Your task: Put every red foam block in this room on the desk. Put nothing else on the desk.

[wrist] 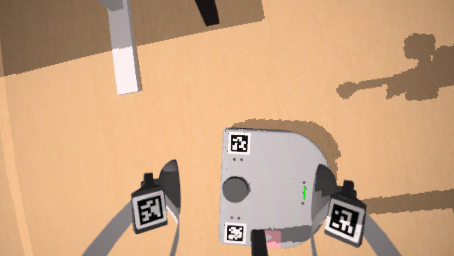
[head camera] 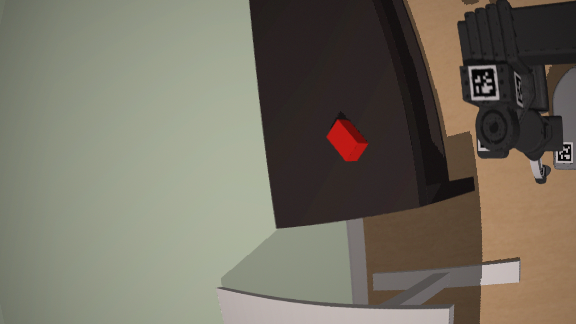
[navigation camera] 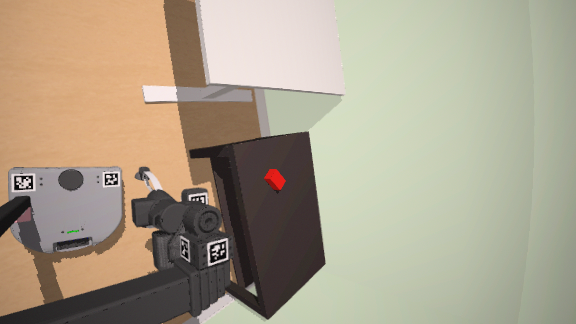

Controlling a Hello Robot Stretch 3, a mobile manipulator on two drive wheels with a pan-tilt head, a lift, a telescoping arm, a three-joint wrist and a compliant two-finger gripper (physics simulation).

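Pixels of known places: gripper, between the fingertips: (wrist: pixel 245 181) (navigation camera: pixel 143 196); robot's base, origin of its link: (wrist: pixel 238 176) (navigation camera: pixel 71 178).
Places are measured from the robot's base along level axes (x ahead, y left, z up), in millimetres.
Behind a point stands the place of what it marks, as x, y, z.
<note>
A red foam block (head camera: pixel 346 140) @[-19, -736, 495] (navigation camera: pixel 274 179) @[-17, -727, 495] lies on the dark table (head camera: pixel 320 60) @[-254, -865, 450] (navigation camera: pixel 290 250) @[-421, -889, 450], near the end that faces the white desk (head camera: pixel 340 312) @[331, -532, 720] (navigation camera: pixel 270 45) @[456, -489, 720]. The part of the white desktop in view bears no block. My gripper (wrist: pixel 245 181) @[-22, -143, 617] is open and empty, with its two fingers wide apart and pointing down at the robot's base. It hangs over the floor beside the dark table, on the base side, apart from the red block. The wrist view does not show the block.
The robot's grey base (navigation camera: pixel 95 205) @[-101, -74, 160] (wrist: pixel 275 165) @[-105, -74, 160] stands on the wood floor (navigation camera: pixel 100 60) @[536, -92, 0] (wrist: pixel 60 125) @[712, -149, 0]. A white desk foot (head camera: pixel 500 272) (navigation camera: pixel 159 94) (wrist: pixel 126 70) sticks out over the floor. A gap separates the desk from the dark table. A green wall (head camera: pixel 140 150) @[3, -1141, 896] (navigation camera: pixel 425 175) @[-2, -1142, 1063] runs behind both.
</note>
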